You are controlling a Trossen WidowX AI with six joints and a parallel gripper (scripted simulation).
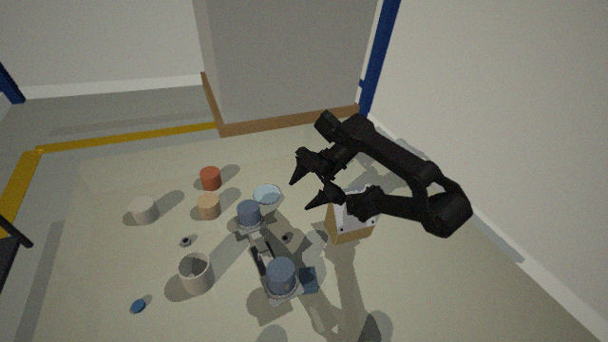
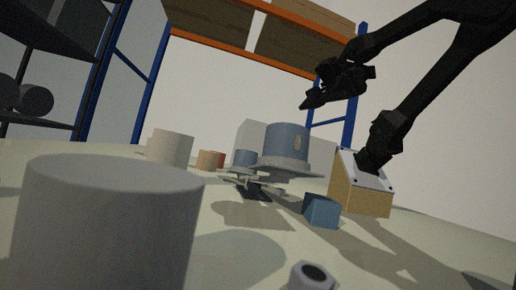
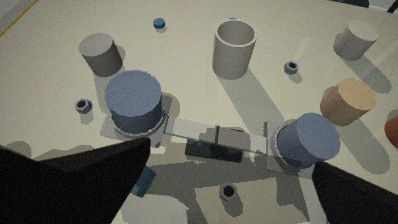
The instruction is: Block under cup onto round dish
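Right now the grey block is 120 mm ahead of my gripper tip, 110 mm to the right of it and 200 mm below it. The rest, counted from my gripper tip: blue block 10 mm behind, 130 mm to the left, 220 mm below; balance 100 mm ahead, 20 mm to the left, 200 mm below; blue-grey cup 70 mm ahead, 160 mm to the left, 130 mm below.
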